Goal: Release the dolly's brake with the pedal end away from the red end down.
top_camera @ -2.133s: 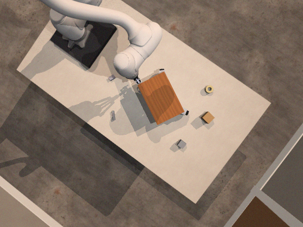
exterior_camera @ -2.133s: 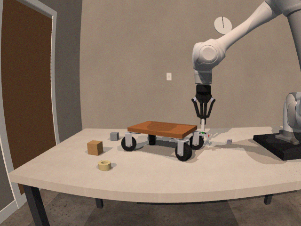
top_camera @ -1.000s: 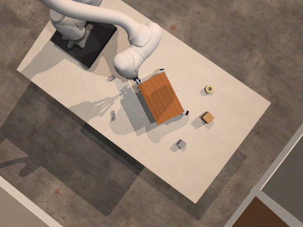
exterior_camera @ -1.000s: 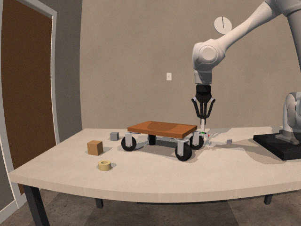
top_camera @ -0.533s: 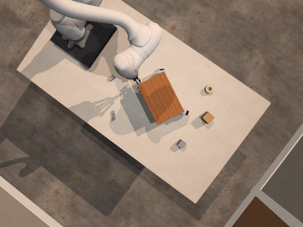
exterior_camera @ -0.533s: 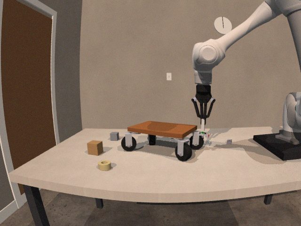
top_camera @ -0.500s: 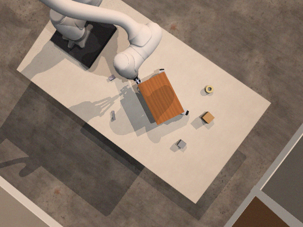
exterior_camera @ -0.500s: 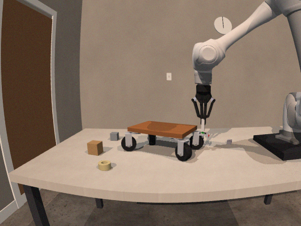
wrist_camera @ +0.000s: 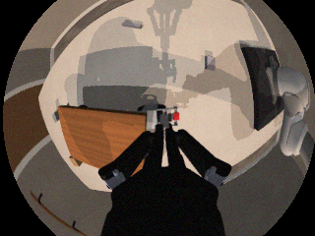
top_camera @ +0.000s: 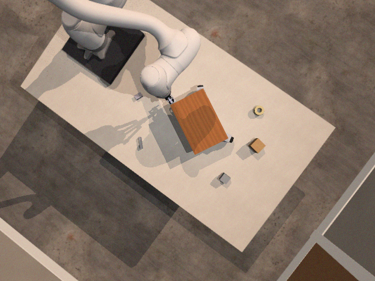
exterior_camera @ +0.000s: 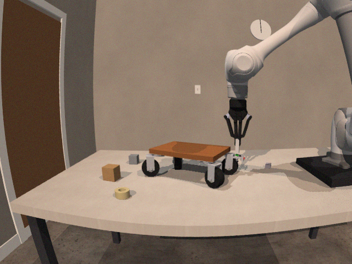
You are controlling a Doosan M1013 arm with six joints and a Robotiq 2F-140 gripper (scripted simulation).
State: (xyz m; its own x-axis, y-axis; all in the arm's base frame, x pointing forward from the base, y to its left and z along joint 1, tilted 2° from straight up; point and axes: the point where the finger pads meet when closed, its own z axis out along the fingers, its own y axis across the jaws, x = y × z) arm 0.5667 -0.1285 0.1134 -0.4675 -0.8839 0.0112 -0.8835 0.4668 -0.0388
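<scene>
The brake pedal lies 10 mm behind my hand, 10 mm to the left of it and 50 mm below it. Also, from my hand: grey bar: 60 mm behind, 300 mm to the right, 120 mm below; then small grey block: 200 mm behind, 60 mm to the right, 120 mm below; then yellowish ring: 480 mm ahead, 170 mm to the left, 120 mm below.
</scene>
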